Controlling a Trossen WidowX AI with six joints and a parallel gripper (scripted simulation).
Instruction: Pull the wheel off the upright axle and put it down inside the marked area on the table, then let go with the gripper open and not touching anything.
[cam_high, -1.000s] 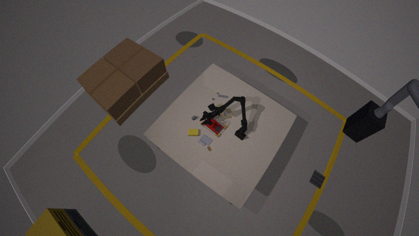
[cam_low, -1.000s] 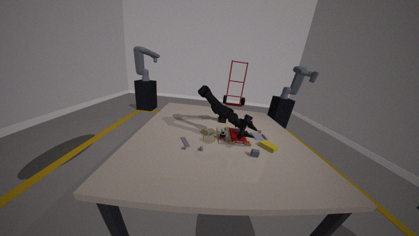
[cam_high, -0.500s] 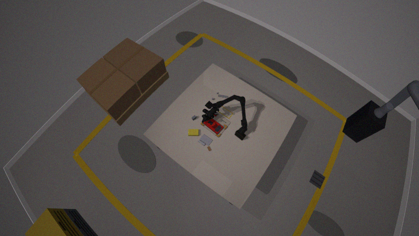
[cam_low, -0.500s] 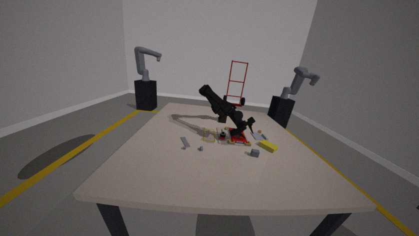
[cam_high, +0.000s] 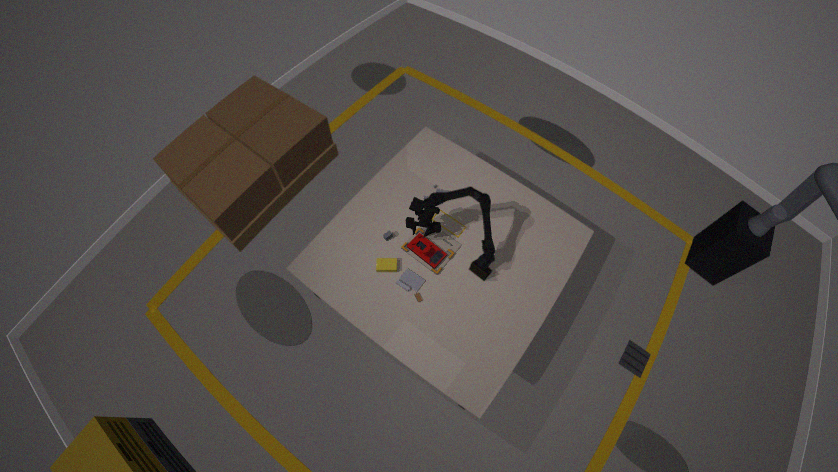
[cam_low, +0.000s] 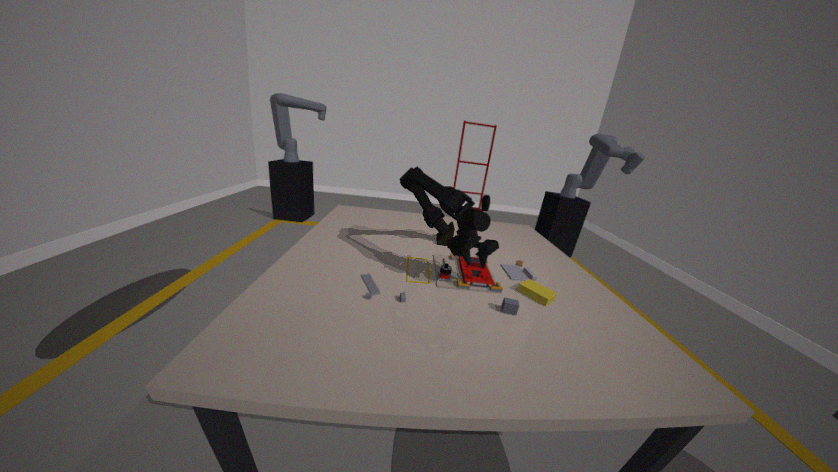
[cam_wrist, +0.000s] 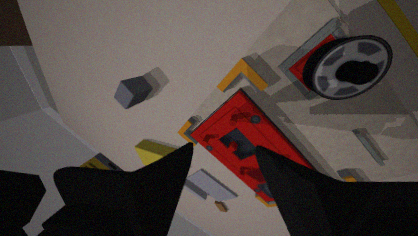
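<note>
My gripper tip is now 10 mm past the wheel, 100 mm to the left of it and 30 mm above it. Round my gripper tip: small grey cube 140 mm ahead, 240 mm to the right, 60 mm below; then yellow block 40 mm ahead, 230 mm to the left, 60 mm below; then grey plate 120 mm behind, 200 mm to the left, 70 mm below.
</note>
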